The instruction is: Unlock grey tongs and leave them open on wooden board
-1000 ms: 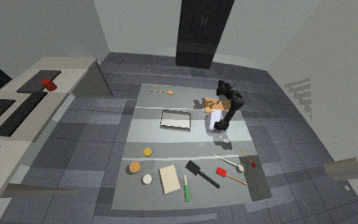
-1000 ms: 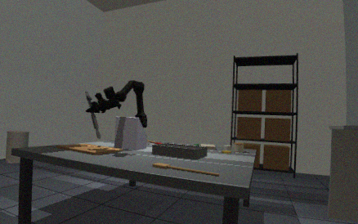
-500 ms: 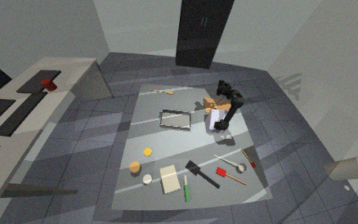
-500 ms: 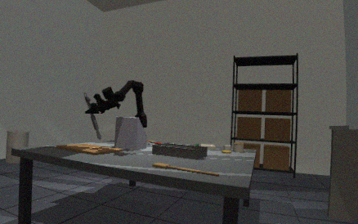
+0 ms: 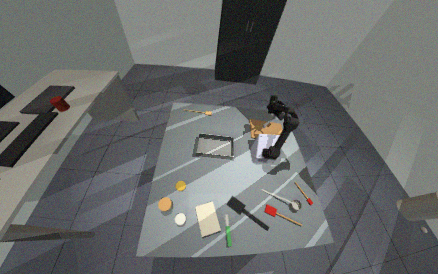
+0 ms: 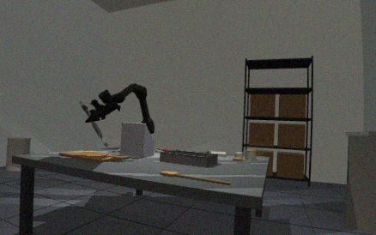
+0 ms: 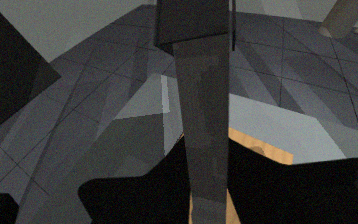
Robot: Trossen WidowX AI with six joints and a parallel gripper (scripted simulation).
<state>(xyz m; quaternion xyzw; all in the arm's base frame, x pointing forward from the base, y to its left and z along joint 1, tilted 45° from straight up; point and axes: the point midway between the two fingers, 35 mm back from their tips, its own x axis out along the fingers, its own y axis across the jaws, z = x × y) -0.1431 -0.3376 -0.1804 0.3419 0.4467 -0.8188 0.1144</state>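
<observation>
The yellow lock piece is 30 mm ahead of my gripper tip, 20 mm above it and 10 mm to the left of it. Also, from my gripper tip: roasting tin: 570 mm ahead, 290 mm to the left, 180 mm below; then red spatula: 820 mm to the left, 210 mm below, 100 mm ahead; then wooden board: 200 mm below, 50 mm to the left, 40 mm ahead.
</observation>
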